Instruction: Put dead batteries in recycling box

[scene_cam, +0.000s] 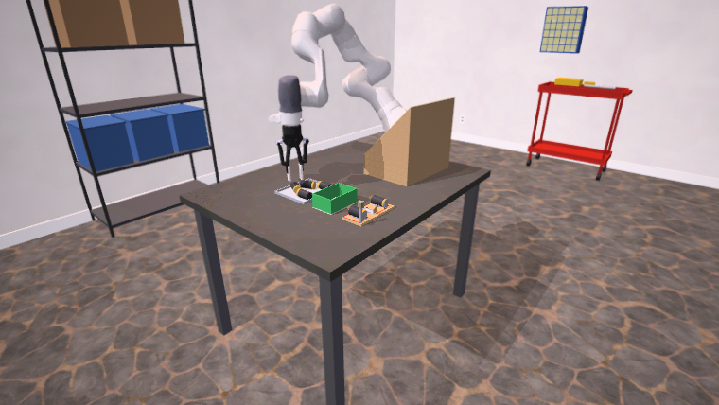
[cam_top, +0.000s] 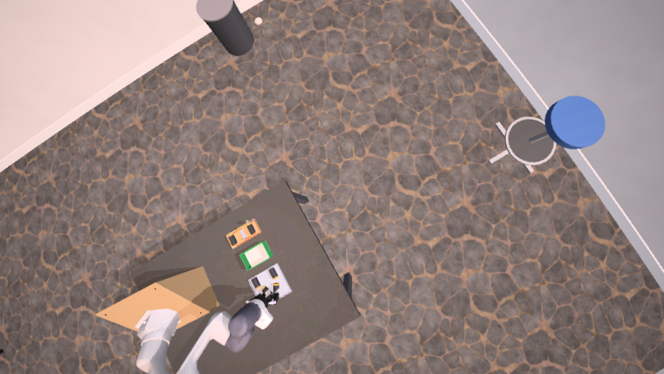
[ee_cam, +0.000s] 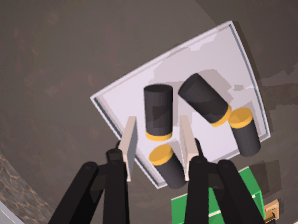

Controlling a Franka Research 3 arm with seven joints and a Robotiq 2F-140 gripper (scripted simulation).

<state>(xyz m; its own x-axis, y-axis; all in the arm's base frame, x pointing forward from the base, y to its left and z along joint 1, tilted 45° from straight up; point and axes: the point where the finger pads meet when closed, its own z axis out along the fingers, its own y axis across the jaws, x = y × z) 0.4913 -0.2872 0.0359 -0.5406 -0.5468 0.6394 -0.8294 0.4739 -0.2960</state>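
Right now the white tray is 30 mm behind my hand, 40 mm to the left of it and 80 mm below it. From my hand the other things lie so: green recycling box (10 mm ahead, 220 mm to the left, 70 mm below); then bulb (100 mm ahead, 400 mm to the left, 10 mm below).
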